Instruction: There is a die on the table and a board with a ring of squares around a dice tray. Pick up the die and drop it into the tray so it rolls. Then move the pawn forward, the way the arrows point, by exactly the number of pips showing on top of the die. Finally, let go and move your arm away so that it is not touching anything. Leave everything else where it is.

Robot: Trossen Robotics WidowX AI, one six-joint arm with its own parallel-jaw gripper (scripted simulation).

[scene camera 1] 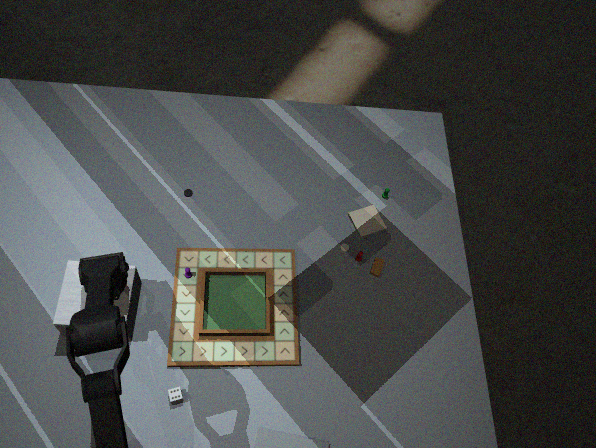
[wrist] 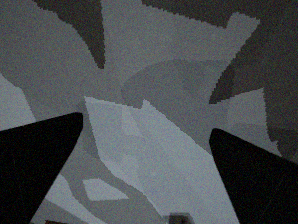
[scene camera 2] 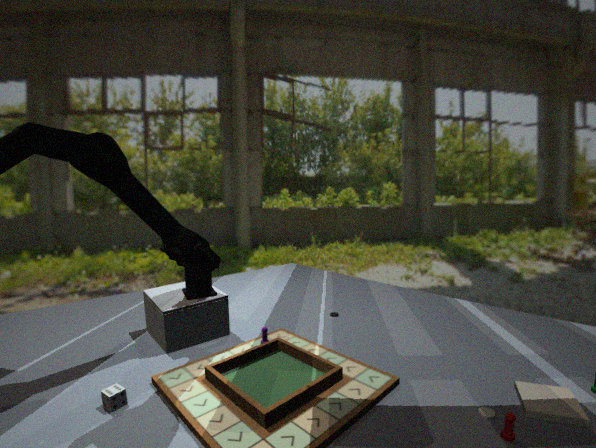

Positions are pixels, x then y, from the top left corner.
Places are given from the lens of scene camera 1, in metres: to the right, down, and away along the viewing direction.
green dice tray (scene camera 1: 231, 301): -0.15, 0.18, 1.24
